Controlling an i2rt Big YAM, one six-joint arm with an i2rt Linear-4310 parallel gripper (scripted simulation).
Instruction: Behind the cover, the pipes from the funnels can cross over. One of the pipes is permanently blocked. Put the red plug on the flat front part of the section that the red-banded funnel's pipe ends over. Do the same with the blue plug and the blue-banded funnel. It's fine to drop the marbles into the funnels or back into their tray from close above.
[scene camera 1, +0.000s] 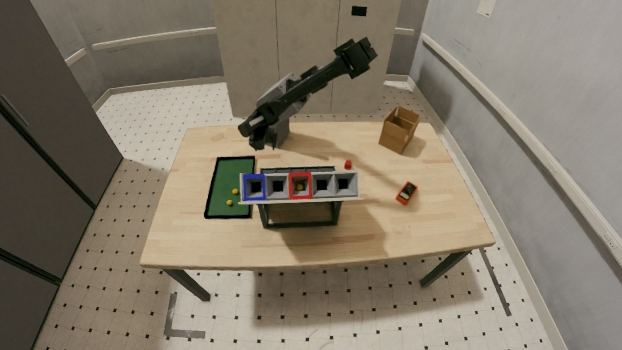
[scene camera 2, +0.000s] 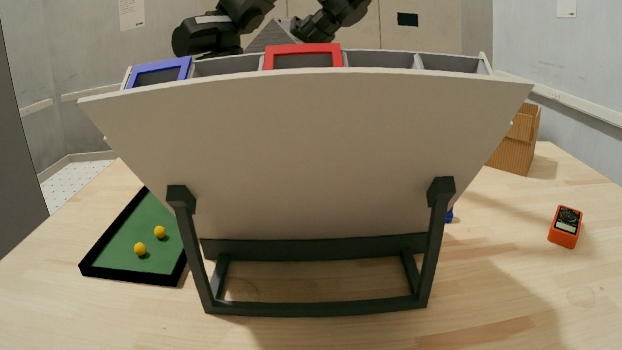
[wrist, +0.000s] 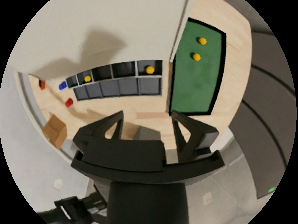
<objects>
green tray: scene camera 1; scene camera 2; wrist 196, 84
same spot on green tray: (scene camera 1: 226, 176) = (scene camera 2: 154, 210)
</objects>
